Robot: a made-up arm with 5 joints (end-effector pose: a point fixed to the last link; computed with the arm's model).
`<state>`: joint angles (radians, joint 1 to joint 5).
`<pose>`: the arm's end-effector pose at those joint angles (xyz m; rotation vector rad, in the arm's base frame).
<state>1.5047 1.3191 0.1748 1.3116 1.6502</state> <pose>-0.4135 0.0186 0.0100 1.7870 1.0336 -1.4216</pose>
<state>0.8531 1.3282 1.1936 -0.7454 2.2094</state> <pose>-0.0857 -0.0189 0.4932 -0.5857 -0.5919 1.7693</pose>
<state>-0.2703 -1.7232 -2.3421 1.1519 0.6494</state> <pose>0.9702 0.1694 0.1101 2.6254 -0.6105 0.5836</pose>
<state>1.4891 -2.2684 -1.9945 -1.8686 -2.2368</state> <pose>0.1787 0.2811 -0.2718 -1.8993 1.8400 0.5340</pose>
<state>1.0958 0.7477 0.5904 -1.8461 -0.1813</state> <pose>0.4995 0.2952 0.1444 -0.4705 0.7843 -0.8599</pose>
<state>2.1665 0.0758 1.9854 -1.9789 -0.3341</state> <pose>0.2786 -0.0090 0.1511 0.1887 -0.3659 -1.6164</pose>
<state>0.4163 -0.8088 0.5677 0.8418 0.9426</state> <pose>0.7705 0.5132 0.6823 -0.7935 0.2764 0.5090</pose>
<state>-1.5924 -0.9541 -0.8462 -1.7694 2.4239</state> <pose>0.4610 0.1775 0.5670 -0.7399 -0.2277 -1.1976</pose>
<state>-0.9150 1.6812 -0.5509 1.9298 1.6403</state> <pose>-0.1334 0.1589 0.0405 2.3176 1.8712 0.8507</pose>
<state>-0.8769 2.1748 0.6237 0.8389 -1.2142</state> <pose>-0.4822 0.4444 0.1676 -1.5221 1.3036 1.2685</pose>
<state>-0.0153 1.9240 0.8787 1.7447 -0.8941</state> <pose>-0.2797 0.5921 -0.1230 -1.0353 1.9471 0.7238</pose>
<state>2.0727 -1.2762 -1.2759 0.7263 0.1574</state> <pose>1.0238 0.1808 -0.2437 -0.8038 0.8896 0.0869</pose>
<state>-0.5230 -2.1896 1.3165 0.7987 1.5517</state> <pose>0.9888 0.3589 0.1173 0.1050 1.6184 1.4267</pose>
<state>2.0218 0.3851 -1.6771 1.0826 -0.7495</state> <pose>-0.0967 0.6682 -0.3309 -0.8742 0.4977 1.1562</pose>
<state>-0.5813 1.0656 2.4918 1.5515 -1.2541</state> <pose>-0.2782 -0.0423 0.9780 0.3435 0.3458 2.1494</pose>
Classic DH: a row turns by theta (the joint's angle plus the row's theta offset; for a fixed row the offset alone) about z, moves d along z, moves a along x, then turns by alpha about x. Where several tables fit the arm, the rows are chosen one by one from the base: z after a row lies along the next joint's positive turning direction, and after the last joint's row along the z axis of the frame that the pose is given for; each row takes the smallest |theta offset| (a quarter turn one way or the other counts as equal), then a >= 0, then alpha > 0; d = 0 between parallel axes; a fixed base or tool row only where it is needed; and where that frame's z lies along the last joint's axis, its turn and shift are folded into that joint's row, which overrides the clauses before.
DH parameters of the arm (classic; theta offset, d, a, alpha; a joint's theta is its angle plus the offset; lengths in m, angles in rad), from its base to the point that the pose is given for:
base (fixed): -1.5708 0.1922 0 1.5708
joint 1: 1.5708 -0.2995 0.0838 1.5708
joint 2: 1.5708 -0.2661 0.0148 -1.5708
joint 3: 0 -0.3565 -0.0371 1.5708
joint 4: 0 0.0471 -0.3453 1.5708
joint 5: -1.0317 0 0.1311 0
tool (fixed): -2.1099 0.3287 0 0

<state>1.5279 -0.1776 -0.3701 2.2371 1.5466</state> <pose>0.0497 0.4699 0.1821 1.6473 0.7274 -2.3424</pose>
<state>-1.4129 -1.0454 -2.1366 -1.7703 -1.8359</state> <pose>0.0778 -0.0461 0.7025 0.0468 -0.5197 0.7424</pose>
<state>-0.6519 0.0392 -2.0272 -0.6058 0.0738</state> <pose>0.0158 0.1775 1.0146 -0.2298 -0.2720 1.9763</pose>
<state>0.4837 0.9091 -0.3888 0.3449 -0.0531</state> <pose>-0.2168 0.6641 0.5898 -0.4968 -1.1309 0.6466</pose>
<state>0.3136 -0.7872 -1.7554 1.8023 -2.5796</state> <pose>0.9311 0.0579 0.6839 1.1020 1.3536 -1.4220</pose>
